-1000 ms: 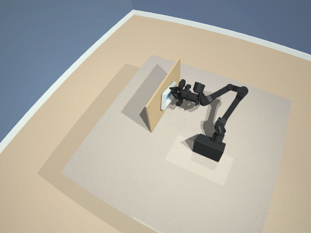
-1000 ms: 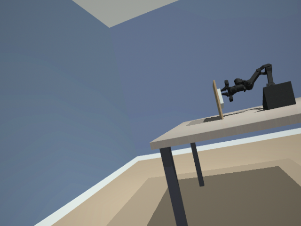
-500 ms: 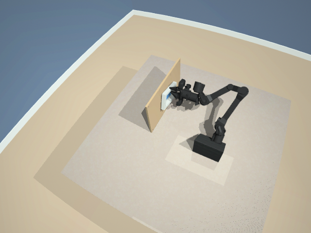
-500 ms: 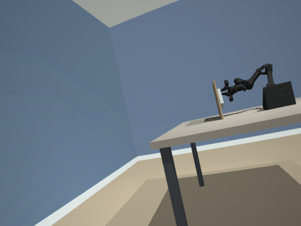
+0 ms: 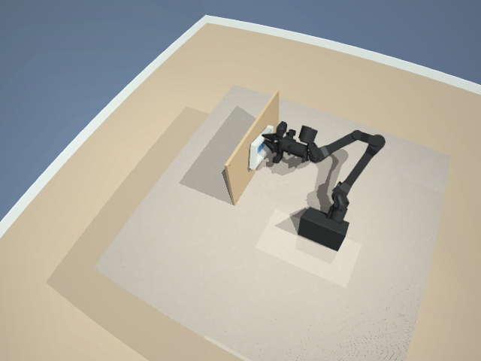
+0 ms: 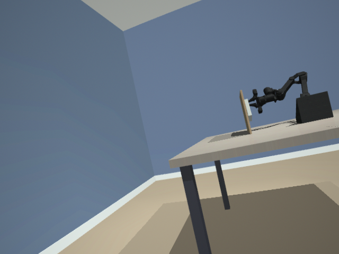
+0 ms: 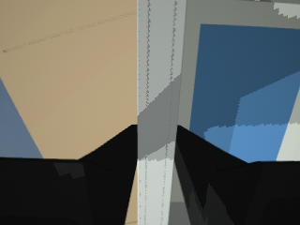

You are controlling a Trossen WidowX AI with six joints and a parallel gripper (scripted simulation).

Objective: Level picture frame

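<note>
Now: the picture frame 10 mm to the left of my gripper tip and 50 mm below it. The rest, counted from my gripper tip: board (20 mm ahead, 10 mm to the left, 60 mm below).
</note>
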